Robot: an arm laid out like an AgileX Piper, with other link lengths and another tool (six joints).
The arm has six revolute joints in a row. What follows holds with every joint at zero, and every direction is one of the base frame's.
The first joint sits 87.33 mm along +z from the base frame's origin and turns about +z.
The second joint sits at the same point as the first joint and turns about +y.
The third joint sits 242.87 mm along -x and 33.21 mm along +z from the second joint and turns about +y.
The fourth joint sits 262.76 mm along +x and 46.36 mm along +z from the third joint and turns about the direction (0.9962, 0, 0.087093).
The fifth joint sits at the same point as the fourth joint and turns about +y.
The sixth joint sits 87.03 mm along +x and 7.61 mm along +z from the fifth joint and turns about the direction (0.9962, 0, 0.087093).
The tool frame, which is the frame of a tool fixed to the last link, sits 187.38 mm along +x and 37 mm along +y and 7.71 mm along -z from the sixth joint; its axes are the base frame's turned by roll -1.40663, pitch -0.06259 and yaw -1.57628 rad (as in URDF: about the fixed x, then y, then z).
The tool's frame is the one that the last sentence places.
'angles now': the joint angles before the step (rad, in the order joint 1, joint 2, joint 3, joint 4, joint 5, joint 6). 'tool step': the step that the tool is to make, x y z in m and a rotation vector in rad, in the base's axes. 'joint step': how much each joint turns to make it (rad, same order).
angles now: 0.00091, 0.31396, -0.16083, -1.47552, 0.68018, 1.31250
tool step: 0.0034, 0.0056, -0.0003, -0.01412, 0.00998, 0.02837
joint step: -0.00076, -0.00012, 0.00008, 0.00008, -0.02705, -0.02047
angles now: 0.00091, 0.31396, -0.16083, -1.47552, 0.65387, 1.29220
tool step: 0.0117, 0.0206, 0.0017, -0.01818, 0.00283, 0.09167
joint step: -0.00053, 0.00041, -0.00016, -0.00869, -0.09018, -0.01894
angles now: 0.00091, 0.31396, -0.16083, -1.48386, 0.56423, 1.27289
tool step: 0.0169, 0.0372, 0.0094, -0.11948, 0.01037, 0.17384
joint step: 0.00097, 0.00020, -0.00010, -0.09919, -0.16402, -0.03566
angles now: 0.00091, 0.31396, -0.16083, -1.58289, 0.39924, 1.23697
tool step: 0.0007, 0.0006, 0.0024, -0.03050, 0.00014, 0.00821
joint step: -0.00034, 0.00036, 0.00009, -0.03211, -0.00650, 0.00120
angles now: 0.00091, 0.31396, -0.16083, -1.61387, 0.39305, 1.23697
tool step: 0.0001, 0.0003, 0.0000, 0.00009, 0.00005, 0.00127
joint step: -0.00076, 0.00000, -0.00008, 0.00004, -0.00204, -0.00009
